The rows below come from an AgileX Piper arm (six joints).
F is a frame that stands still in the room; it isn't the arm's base.
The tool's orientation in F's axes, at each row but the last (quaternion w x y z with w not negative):
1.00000 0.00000 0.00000 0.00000
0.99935 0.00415 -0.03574 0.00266
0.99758 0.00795 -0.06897 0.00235
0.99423 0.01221 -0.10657 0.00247
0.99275 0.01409 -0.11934 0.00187
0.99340 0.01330 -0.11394 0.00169
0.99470 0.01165 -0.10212 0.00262
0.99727 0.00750 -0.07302 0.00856
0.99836 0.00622 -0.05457 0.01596
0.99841 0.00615 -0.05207 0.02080
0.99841 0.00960 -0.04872 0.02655
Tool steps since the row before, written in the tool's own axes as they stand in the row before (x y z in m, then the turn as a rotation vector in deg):
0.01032 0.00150 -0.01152 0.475 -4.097 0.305
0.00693 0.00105 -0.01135 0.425 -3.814 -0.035
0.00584 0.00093 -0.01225 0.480 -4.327 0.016
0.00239 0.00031 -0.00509 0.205 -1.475 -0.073
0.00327 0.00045 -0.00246 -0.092 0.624 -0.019
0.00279 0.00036 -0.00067 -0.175 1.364 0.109
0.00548 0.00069 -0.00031 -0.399 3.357 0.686
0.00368 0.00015 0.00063 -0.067 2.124 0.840
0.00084 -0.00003 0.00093 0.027 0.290 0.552
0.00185 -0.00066 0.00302 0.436 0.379 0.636
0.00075 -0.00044 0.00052 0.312 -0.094 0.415
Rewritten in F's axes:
0.01032 0.00150 -0.01152 0.475 -4.097 0.305
0.00772 0.00118 -0.01082 0.448 -3.811 -0.035
0.00746 0.00115 -0.01131 0.498 -4.325 0.015
0.00341 0.00044 -0.00446 0.227 -1.472 -0.063
0.00376 0.00052 -0.00160 -0.089 0.624 -0.023
0.00287 0.00038 -0.00001 -0.204 1.361 0.102
0.00542 0.00071 0.00083 -0.555 3.339 0.666
0.00355 0.00020 0.00116 -0.227 2.109 0.850
0.00073 -0.00002 0.00102 -0.043 0.283 0.555
0.00155 -0.00063 0.00319 0.351 0.387 0.682
0.00072 -0.00041 0.00058 0.275 -0.087 0.442

